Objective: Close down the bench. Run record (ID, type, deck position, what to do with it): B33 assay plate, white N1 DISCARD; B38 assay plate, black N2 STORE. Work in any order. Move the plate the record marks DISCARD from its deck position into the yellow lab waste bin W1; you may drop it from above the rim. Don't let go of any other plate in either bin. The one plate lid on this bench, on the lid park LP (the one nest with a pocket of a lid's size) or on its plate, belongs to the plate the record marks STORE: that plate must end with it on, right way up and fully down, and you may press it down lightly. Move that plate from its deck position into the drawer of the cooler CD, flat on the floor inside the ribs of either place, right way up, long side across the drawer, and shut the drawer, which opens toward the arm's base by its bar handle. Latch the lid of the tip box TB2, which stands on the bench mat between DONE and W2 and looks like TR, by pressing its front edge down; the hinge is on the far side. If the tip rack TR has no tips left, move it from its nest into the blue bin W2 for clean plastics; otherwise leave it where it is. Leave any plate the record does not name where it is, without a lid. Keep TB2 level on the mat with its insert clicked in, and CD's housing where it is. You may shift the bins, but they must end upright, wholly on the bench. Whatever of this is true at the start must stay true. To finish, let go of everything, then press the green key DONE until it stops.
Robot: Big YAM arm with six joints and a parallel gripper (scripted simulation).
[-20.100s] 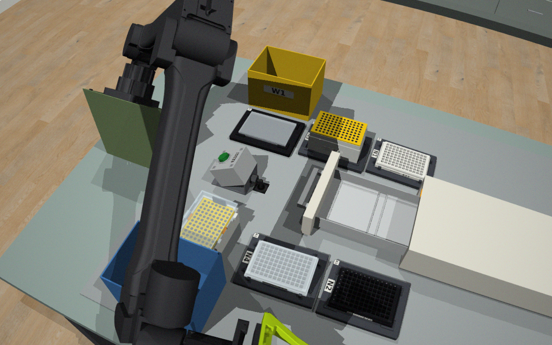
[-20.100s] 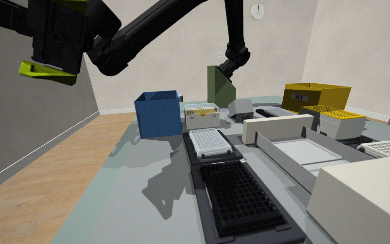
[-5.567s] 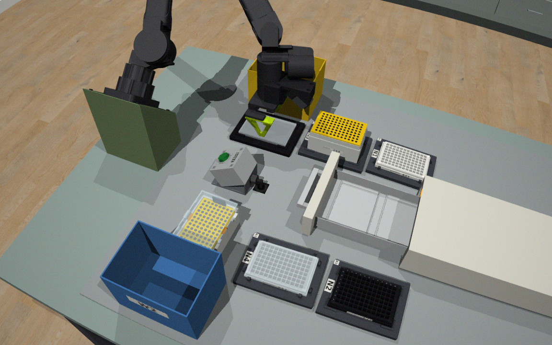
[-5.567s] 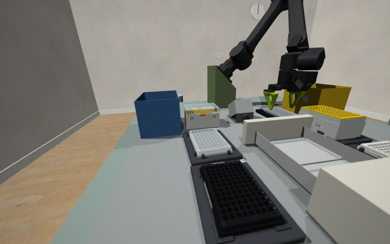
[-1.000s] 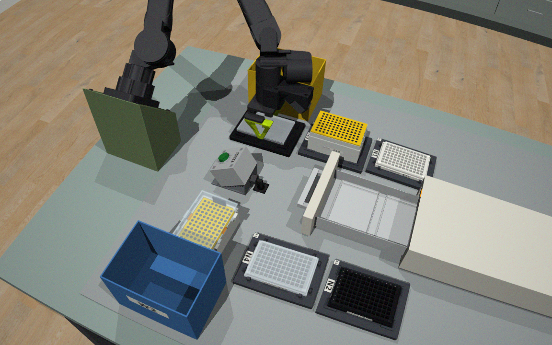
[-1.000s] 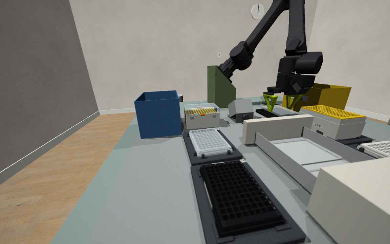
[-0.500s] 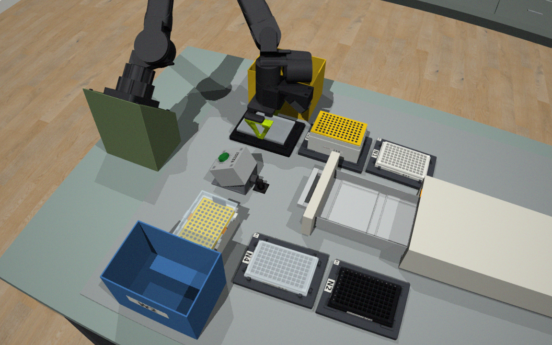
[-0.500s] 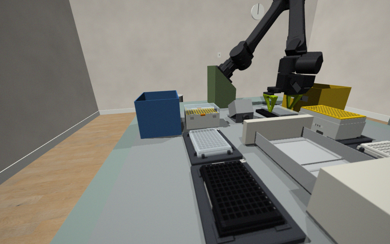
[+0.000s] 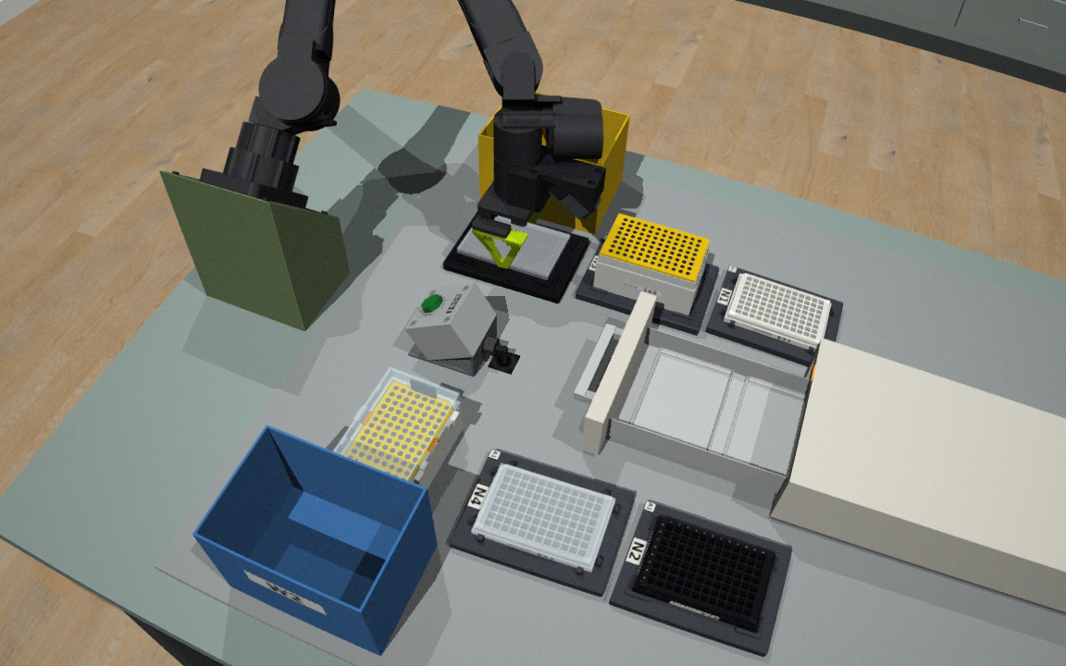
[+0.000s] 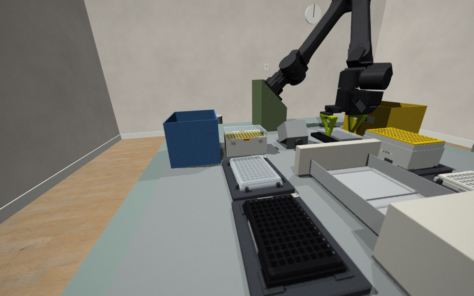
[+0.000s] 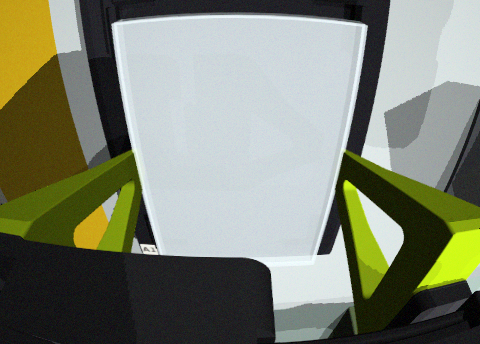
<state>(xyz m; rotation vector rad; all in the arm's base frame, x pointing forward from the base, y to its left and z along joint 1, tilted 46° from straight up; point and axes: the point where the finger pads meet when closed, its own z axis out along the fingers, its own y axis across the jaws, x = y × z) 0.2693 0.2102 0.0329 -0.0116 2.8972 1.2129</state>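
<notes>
My hand is 20 mm above the black lid park. Also, from my hand: plate lid (right at my hand); tip rack TR (170 mm ahead, 10 mm to the left, 20 mm above); yellow bin W1 (10 mm behind, 150 mm to the left, 10 mm above).
</notes>
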